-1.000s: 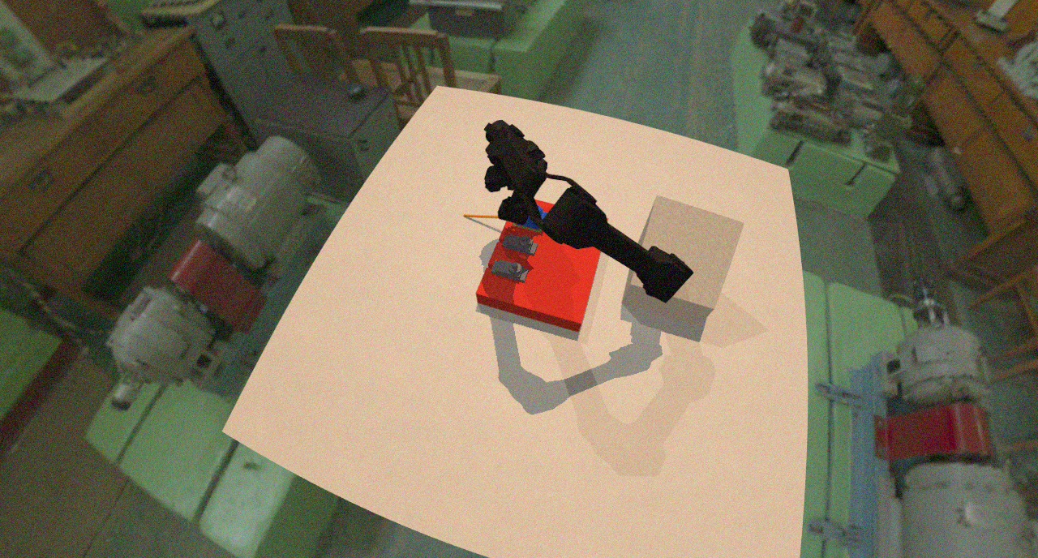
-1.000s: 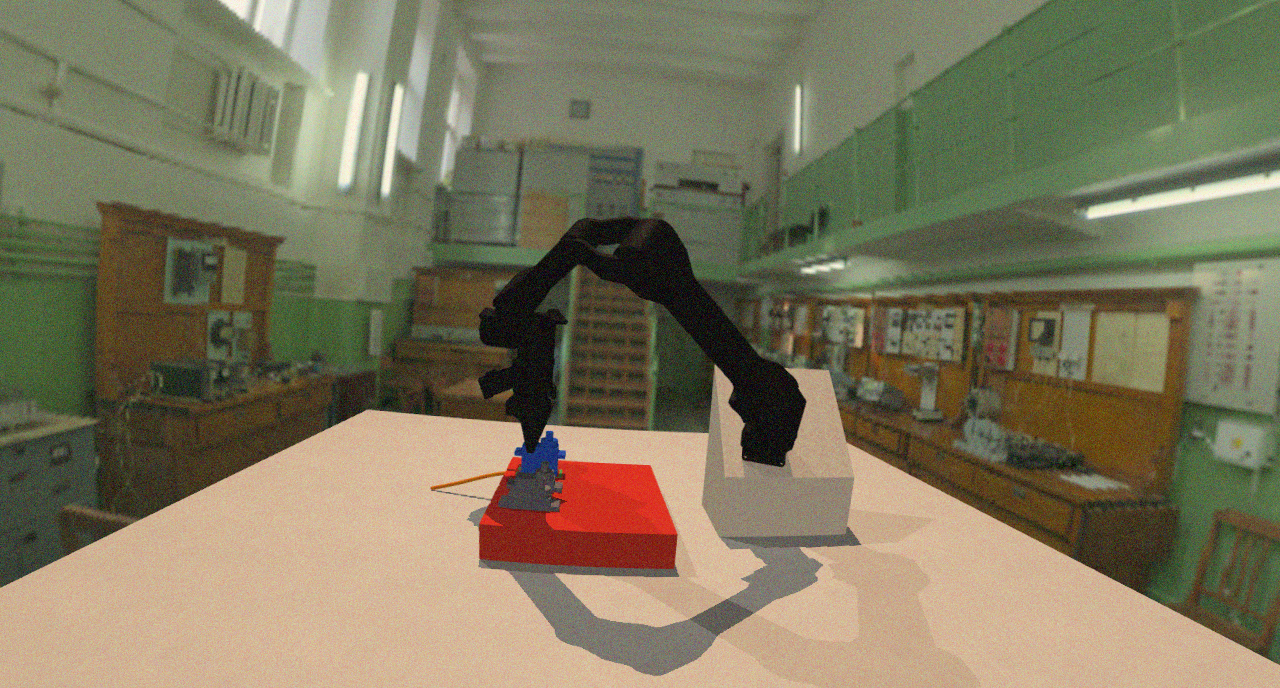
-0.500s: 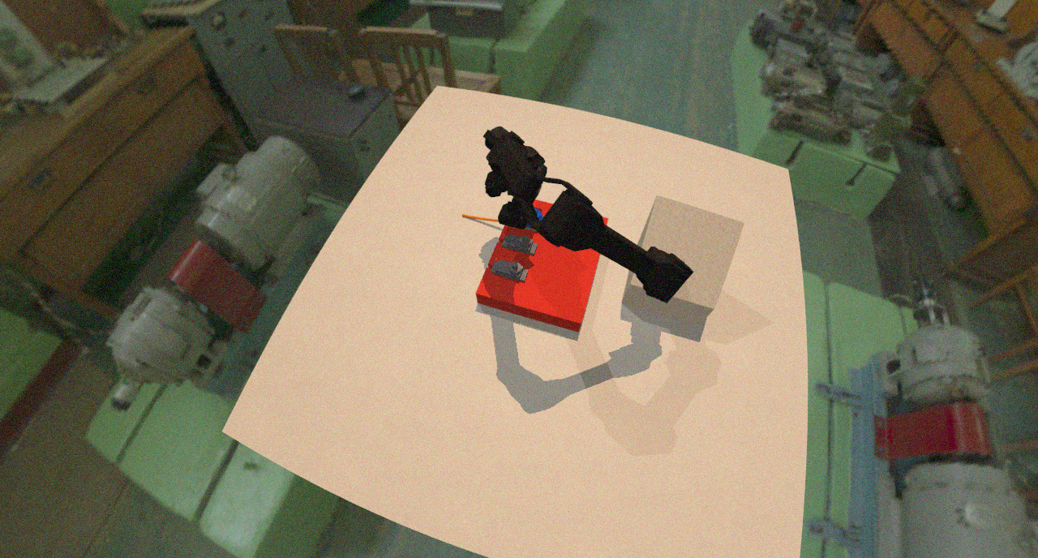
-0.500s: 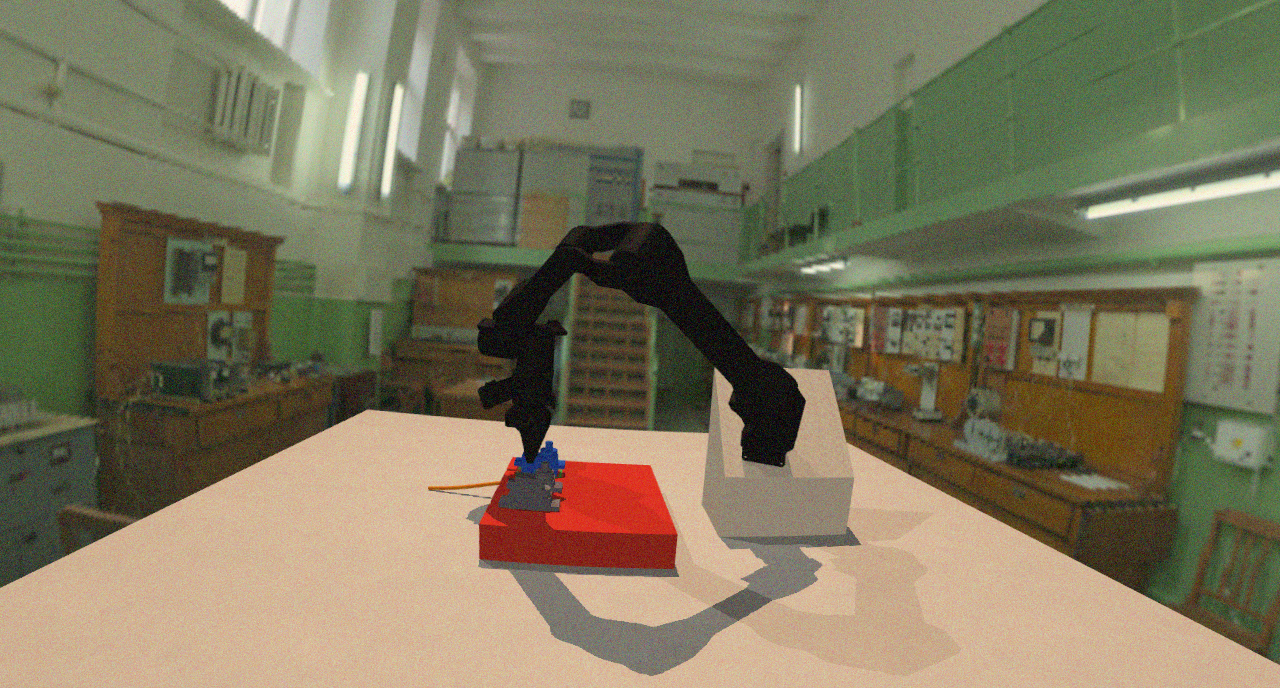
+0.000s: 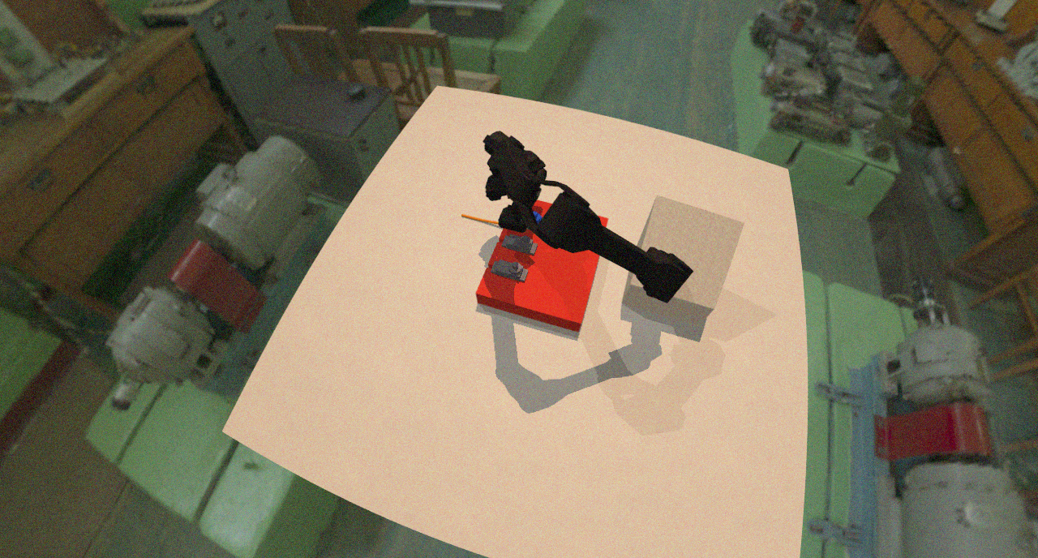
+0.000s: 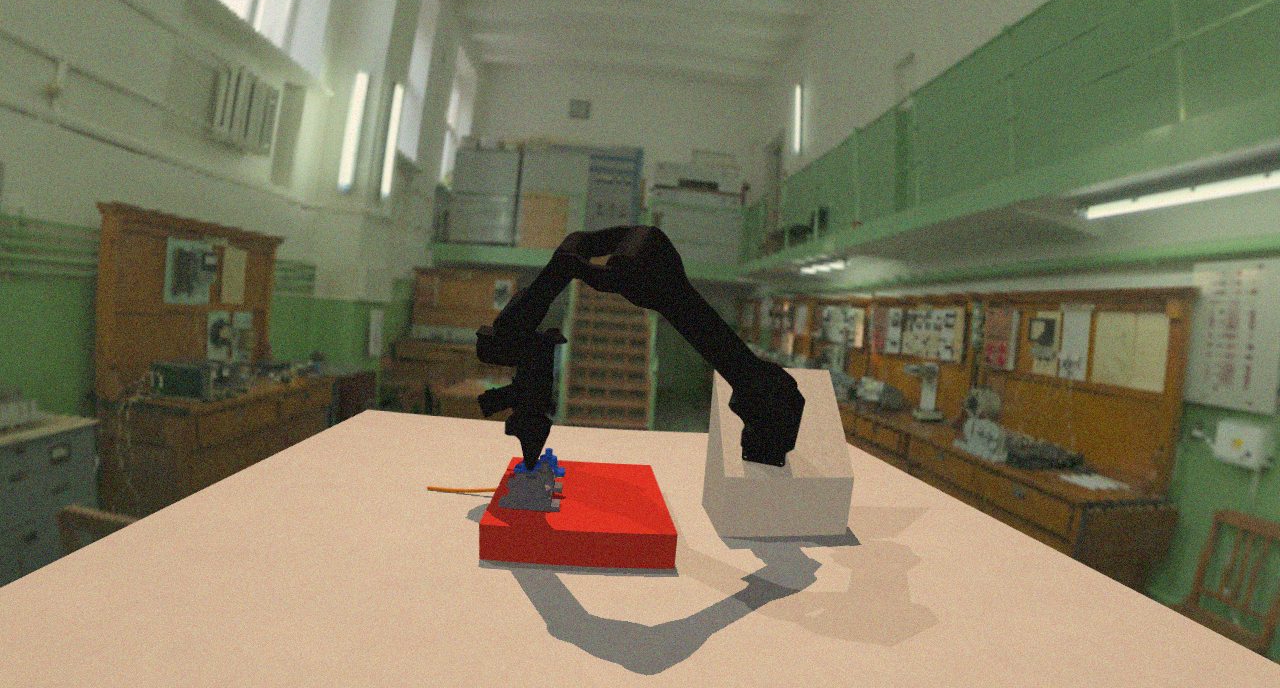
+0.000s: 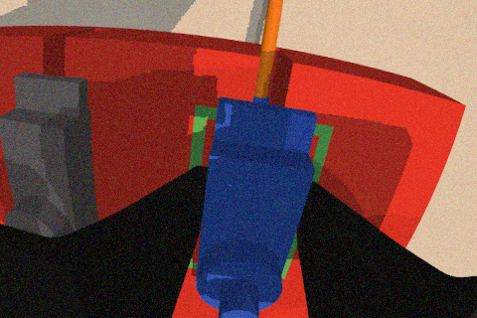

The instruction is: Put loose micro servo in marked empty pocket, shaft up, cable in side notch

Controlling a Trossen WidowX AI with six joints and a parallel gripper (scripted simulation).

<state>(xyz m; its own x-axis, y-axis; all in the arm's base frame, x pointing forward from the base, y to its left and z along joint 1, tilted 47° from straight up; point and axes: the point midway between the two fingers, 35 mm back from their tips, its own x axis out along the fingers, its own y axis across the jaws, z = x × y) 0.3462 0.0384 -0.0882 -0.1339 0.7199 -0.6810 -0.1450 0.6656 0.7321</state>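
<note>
Now: the red deck 13 cm behind my gripper tip, 6 cm to the left of it and 3 cm below it.
</note>
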